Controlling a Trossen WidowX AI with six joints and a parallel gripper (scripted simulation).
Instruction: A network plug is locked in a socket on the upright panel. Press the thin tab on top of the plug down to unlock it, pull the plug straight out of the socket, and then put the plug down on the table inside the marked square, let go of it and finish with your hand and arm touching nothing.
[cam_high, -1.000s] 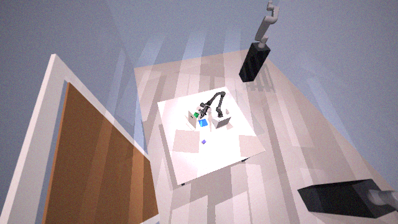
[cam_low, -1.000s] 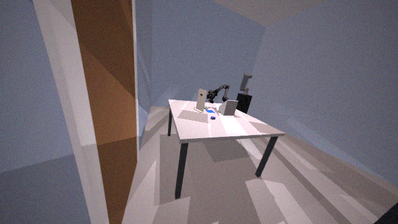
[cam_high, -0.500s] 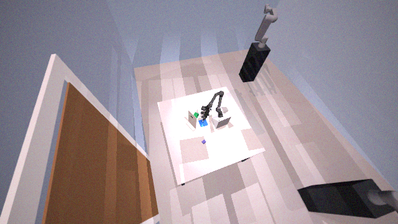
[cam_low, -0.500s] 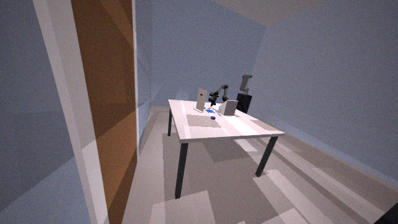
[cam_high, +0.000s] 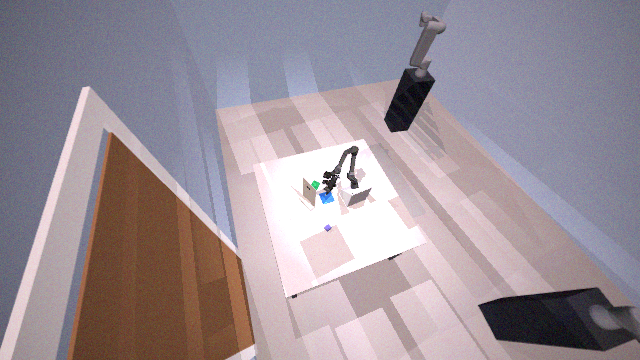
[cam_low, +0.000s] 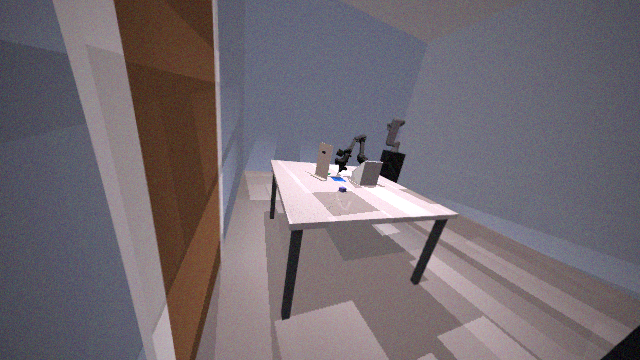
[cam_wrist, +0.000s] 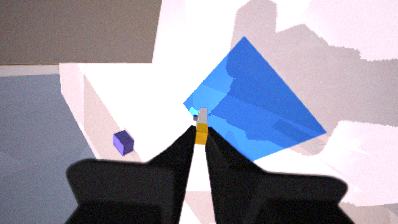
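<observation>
The blue square lies 10 mm behind my gripper tip and 70 mm below it. From my gripper tip the other things lie so: network plug 10 mm ahead; beige panel 180 mm ahead, 10 mm to the left, 80 mm above.
</observation>
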